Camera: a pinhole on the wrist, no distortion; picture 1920 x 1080 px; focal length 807.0 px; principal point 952.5 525.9 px. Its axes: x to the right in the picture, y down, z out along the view. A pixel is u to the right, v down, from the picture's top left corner.
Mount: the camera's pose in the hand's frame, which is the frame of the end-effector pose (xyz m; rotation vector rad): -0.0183 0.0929 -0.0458 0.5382 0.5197 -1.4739
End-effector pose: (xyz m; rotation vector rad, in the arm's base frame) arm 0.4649 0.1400 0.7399 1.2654 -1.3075 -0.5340
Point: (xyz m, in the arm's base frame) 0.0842 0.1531 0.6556
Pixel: 398 233
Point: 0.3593 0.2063 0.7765
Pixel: 334 53
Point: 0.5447 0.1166 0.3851
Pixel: 1711 293
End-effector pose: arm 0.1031 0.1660 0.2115 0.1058 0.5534 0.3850
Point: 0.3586 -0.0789 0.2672
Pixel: 1267 701
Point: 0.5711 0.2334 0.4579
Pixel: 611 1027
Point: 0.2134 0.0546 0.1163
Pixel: 1799 998
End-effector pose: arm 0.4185 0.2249 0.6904 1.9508 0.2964 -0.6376
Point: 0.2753 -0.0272 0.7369
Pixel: 337 179
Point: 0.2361 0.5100 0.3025
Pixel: outside the picture
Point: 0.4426 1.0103 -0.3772
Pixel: outside the picture
